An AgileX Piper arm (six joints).
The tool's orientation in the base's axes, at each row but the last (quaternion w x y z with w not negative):
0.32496, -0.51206, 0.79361, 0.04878
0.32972, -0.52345, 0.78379, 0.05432
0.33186, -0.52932, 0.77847, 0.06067
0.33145, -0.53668, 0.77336, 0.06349
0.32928, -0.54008, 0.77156, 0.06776
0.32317, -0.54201, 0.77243, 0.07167
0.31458, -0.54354, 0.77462, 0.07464
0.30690, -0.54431, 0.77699, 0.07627
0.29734, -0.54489, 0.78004, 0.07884
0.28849, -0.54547, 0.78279, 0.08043
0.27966, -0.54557, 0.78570, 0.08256
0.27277, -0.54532, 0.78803, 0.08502
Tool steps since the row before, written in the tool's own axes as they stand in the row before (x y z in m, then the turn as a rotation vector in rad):
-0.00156, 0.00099, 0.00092, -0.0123, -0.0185, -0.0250
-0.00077, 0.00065, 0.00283, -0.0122, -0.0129, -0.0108
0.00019, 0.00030, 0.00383, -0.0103, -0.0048, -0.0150
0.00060, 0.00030, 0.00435, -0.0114, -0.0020, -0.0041
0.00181, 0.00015, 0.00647, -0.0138, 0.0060, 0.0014
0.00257, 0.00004, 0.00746, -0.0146, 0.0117, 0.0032
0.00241, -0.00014, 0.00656, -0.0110, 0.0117, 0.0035
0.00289, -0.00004, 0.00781, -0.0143, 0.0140, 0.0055
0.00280, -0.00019, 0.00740, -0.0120, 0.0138, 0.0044
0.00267, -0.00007, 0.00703, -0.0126, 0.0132, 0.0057
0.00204, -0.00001, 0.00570, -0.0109, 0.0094, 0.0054
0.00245, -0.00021, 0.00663, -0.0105, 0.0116, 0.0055
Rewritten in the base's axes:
0.00001, 0.00206, -0.00009, 0.0072, -0.0094, 0.0313
0.00093, 0.00211, -0.00193, 0.0089, -0.0008, 0.0187
0.00143, 0.00169, -0.00315, -0.0004, -0.0007, 0.0188
0.00155, 0.00163, -0.00378, 0.0023, 0.0063, 0.0103
0.00232, 0.00161, -0.00610, -0.0019, 0.0140, 0.0054
0.00259, 0.00142, -0.00732, -0.0060, 0.0177, 0.0031
0.00228, 0.00103, -0.00653, -0.0067, 0.0150, 0.0008
0.00248, 0.00121, -0.00786, -0.0072, 0.0195, 0.0006
0.00233, 0.00098, -0.00750, -0.0080, 0.0170, 0.0003
0.00198, 0.00091, -0.00720, -0.0068, 0.0179, -0.0004
0.00149, 0.00082, -0.00581, -0.0039, 0.0149, -0.0004
0.00180, 0.00079, -0.00679, -0.0060, 0.0154, -0.0010

